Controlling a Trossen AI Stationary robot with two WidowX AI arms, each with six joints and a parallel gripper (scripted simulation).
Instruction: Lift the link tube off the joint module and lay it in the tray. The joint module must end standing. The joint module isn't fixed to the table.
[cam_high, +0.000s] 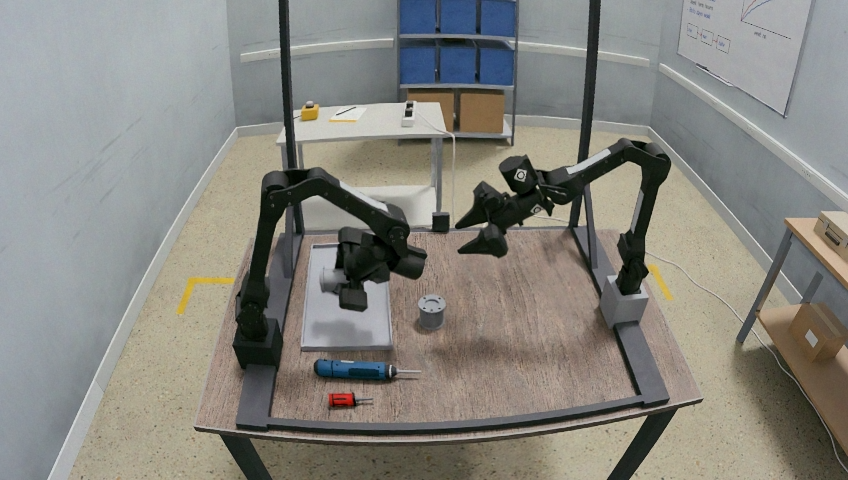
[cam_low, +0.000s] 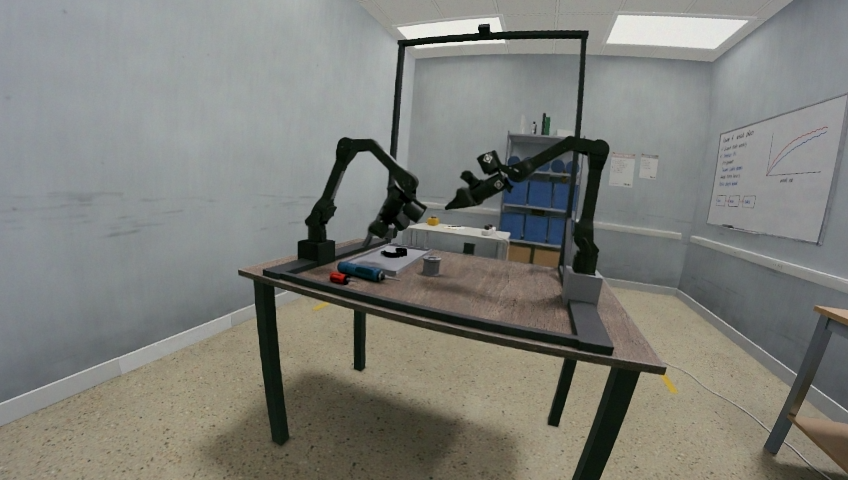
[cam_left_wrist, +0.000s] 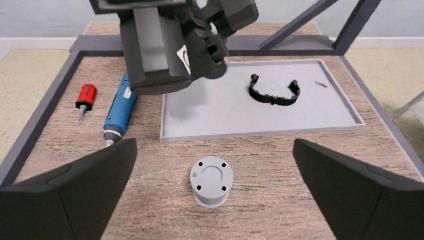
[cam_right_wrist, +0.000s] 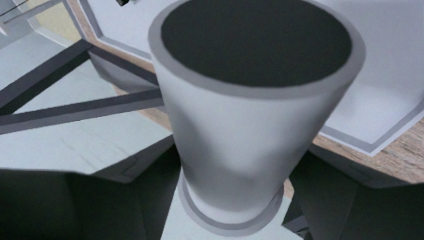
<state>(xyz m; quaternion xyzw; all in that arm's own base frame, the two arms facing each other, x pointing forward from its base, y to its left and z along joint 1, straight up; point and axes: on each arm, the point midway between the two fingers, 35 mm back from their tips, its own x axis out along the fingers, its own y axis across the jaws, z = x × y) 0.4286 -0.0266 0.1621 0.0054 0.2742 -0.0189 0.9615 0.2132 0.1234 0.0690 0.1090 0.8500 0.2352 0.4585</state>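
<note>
Now: the grey tray 120 mm behind my right hand and 140 mm below it. The rest, counted from my right hand: red screwdriver (260 mm ahead, 20 mm to the right, 140 mm below); then grey joint module (20 mm ahead, 200 mm to the left, 120 mm below); then link tube (10 mm behind, 20 mm below).
</note>
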